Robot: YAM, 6 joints.
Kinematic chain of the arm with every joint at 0, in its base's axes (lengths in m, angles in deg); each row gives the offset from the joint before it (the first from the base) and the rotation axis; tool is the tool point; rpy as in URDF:
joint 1: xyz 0 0 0.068 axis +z
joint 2: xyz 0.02 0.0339 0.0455 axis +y
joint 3: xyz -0.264 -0.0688 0 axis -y
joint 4: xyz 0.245 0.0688 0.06 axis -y
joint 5: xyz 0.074 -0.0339 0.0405 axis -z
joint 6: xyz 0.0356 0 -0.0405 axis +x
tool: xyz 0 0 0 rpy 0 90 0
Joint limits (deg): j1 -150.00..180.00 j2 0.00..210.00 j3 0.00..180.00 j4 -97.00..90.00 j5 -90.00..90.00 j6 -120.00..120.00
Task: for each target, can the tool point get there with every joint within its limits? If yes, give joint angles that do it. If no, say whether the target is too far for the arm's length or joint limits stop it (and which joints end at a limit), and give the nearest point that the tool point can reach.
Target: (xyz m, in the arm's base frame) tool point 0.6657 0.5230 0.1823
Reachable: no: too far | nearest point 0.5062 0.3977 0.1654 | short by 0.204 m
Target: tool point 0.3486 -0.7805 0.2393
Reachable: no: too far | nearest point 0.2605 -0.5833 0.2068 | short by 0.218 m
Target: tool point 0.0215 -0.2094 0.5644
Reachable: yes | joints -75.05 71.19 94.17 12.31 68.92 61.35
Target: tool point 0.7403 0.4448 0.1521
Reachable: no: too far | nearest point 0.5530 0.3323 0.1421 | short by 0.219 m
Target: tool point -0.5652 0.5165 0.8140
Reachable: no: too far | nearest point -0.3515 0.3212 0.5420 | short by 0.397 m
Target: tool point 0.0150 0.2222 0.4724
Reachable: yes | joints 84.96 62.10 79.03 -18.60 -7.45 -11.45
